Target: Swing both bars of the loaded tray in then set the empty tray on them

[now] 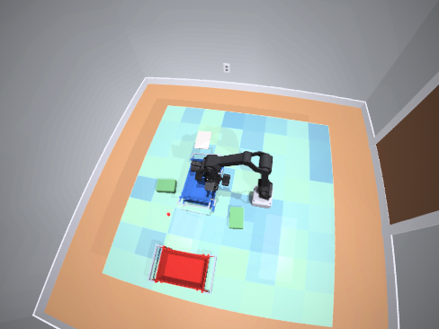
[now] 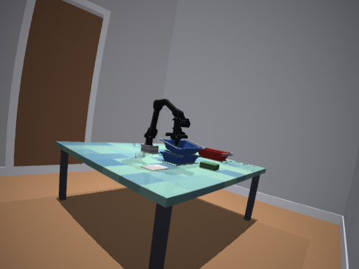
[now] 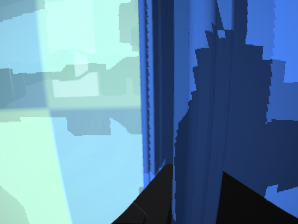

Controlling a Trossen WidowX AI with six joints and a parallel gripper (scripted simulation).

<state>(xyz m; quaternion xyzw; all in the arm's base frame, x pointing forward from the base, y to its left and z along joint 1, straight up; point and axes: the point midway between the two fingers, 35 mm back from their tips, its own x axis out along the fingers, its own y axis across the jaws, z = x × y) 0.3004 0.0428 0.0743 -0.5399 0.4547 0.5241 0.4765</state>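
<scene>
Now: gripper tip 70 mm short of the blue tray, 10 mm to the right of it and 20 mm below it. The rest, counted from my gripper tip: small red block (210 mm ahead, 250 mm to the left, 100 mm below); white flat plate (210 mm ahead, 320 mm to the right, 100 mm below).
</scene>
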